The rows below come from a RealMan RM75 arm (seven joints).
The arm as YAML. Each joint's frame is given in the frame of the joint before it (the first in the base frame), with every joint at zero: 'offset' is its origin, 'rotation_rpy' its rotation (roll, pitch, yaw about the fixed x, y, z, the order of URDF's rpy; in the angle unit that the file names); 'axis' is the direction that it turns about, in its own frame. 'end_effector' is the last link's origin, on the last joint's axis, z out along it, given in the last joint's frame.
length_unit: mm
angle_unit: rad
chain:
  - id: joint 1
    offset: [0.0, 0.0, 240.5]
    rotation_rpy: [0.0, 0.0, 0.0]
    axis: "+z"
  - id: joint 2
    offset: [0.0, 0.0, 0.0]
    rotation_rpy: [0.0, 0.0, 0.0]
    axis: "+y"
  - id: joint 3
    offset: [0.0, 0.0, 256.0]
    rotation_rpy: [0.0, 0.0, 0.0]
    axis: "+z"
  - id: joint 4
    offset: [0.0, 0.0, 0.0]
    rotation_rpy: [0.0, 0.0, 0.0]
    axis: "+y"
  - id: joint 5
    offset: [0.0, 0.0, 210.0]
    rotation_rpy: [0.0, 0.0, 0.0]
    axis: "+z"
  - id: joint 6
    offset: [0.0, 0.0, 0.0]
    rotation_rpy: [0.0, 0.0, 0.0]
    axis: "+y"
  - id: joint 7
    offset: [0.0, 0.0, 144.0]
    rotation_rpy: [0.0, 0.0, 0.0]
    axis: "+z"
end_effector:
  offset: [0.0, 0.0, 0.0]
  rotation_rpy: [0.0, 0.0, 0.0]
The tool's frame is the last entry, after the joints.
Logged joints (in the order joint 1, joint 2, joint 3, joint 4, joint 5, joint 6, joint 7), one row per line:
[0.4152, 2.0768, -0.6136, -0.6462, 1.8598, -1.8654, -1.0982]
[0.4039, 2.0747, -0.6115, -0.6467, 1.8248, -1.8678, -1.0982]
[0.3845, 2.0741, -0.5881, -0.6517, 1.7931, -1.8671, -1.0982]
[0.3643, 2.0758, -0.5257, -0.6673, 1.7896, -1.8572, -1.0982]
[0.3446, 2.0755, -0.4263, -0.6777, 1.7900, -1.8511, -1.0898]
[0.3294, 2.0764, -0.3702, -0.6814, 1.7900, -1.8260, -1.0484]
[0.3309, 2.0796, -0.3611, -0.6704, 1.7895, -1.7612, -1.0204]
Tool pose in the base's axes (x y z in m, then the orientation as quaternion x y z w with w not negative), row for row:
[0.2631, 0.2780, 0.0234, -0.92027, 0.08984, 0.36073, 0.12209]
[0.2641, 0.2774, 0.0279, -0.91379, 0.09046, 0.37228, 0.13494]
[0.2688, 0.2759, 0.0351, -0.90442, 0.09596, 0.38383, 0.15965]
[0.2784, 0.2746, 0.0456, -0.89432, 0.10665, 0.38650, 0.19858]
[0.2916, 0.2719, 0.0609, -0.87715, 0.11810, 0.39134, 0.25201]
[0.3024, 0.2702, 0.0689, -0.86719, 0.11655, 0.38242, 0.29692]
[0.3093, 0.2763, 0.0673, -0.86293, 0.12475, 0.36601, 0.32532]
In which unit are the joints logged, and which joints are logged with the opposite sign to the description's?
The joints are logged in radians. Opposite sign: joint 5, joint 7.
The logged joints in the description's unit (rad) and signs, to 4 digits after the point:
[0.4152, 2.0768, -0.6136, -0.6462, -1.8598, -1.8654, 1.0982]
[0.4039, 2.0747, -0.6115, -0.6467, -1.8248, -1.8678, 1.0982]
[0.3845, 2.0741, -0.5881, -0.6517, -1.7931, -1.8671, 1.0982]
[0.3643, 2.0758, -0.5257, -0.6673, -1.7896, -1.8572, 1.0982]
[0.3446, 2.0755, -0.4263, -0.6777, -1.7900, -1.8511, 1.0898]
[0.3294, 2.0764, -0.3702, -0.6814, -1.7900, -1.8260, 1.0484]
[0.3309, 2.0796, -0.3611, -0.6704, -1.7895, -1.7612, 1.0204]

